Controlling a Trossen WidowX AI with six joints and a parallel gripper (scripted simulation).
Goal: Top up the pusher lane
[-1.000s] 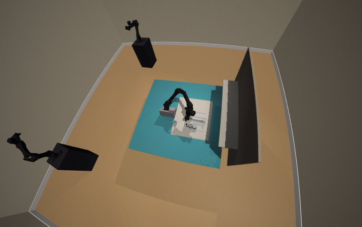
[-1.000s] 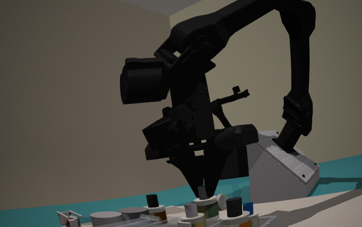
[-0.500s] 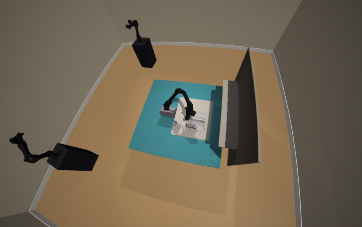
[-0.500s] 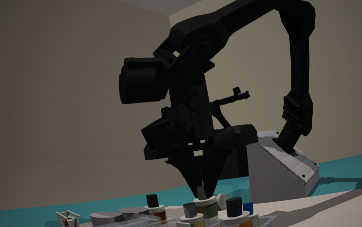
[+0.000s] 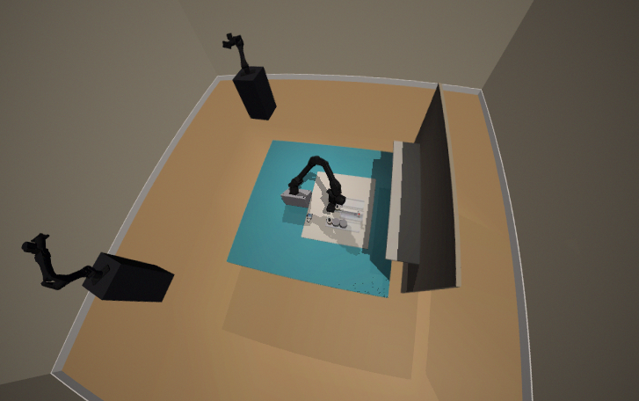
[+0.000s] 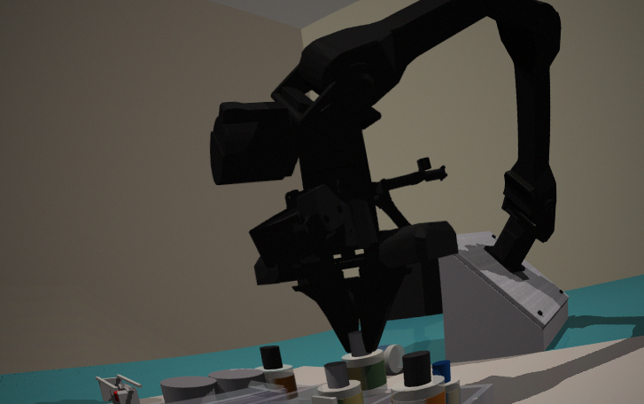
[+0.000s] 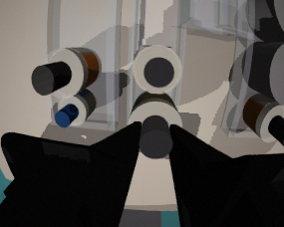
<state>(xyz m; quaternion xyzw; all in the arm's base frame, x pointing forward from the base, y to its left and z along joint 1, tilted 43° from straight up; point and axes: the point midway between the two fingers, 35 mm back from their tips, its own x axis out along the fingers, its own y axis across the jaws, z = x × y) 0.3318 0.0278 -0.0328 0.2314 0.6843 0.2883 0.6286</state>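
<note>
The clear-walled lane lies 14 cm ahead of my gripper tip, 6 cm below it and 2 cm to the right of it.
</note>
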